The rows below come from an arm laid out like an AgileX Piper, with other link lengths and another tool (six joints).
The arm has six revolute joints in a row. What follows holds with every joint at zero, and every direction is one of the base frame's. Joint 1 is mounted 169.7 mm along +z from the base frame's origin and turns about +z. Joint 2 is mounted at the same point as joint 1 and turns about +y. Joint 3 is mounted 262.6 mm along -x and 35.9 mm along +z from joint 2 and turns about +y. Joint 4 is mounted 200.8 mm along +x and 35.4 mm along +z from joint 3 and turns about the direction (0.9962, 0, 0.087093). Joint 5 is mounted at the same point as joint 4 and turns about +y. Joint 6 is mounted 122.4 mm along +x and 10.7 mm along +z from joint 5 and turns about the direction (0.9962, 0, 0.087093). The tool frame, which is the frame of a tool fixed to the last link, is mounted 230.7 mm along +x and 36 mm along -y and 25.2 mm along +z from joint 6; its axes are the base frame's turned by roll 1.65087, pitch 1.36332 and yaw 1.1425 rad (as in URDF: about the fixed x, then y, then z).
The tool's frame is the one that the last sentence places.
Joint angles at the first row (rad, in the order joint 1, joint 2, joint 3, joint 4, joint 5, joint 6):
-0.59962 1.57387 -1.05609 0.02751 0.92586 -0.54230
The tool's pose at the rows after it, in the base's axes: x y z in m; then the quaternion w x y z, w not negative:
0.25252, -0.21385, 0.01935, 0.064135, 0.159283, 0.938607, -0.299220
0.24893, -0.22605, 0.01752, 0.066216, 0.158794, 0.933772, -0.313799
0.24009, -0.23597, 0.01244, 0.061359, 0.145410, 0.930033, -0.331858
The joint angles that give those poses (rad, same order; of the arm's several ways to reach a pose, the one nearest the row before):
-0.62588 1.57390 -1.03808 0.01090 0.89384 -0.54230
-0.64029 1.57388 -1.01455 -0.01717 0.85233 -0.54289
-0.64417 1.57387 -0.97658 -0.06737 0.81088 -0.53983

